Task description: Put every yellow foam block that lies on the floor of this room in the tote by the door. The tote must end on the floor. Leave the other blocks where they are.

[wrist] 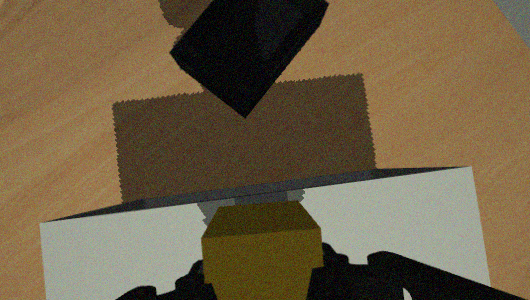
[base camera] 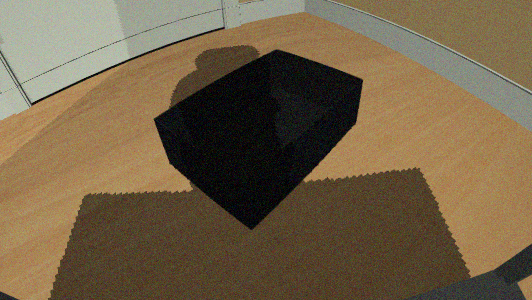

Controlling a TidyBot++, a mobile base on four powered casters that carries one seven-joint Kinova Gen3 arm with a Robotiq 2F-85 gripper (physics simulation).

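Frame: origin at the arm's base, x ahead, y left, z up, level; millimetres.
Seen in the pictures: gripper, between the fingertips: (wrist: 262, 260).
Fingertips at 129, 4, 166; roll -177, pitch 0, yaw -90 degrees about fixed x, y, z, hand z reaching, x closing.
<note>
A point is followed by its place in that frame, as x, y, z.
My gripper (wrist: 262, 260) {129, 4, 165} is shut on a yellow foam block (wrist: 261, 250) {148, 3, 219} and holds it over the white top of my base, near its front edge. The black tote (base camera: 250, 115) {559, 4, -394} (wrist: 250, 45) {485, -23, -394} stands on the wooden floor ahead of the base, turned so that one corner points toward me. The inside of the tote is very dark, and I cannot tell whether anything lies in it. No yellow block shows on the floor in either view.
A white door (base camera: 75, 45) {885, 563, -266} is behind the tote on the left. A grey baseboard (base camera: 430, 60) {764, -544, -369} runs along the wall on the right. My base's white top (wrist: 400, 215) spans the lower wrist view. Shadows lie on the floor around the tote.
</note>
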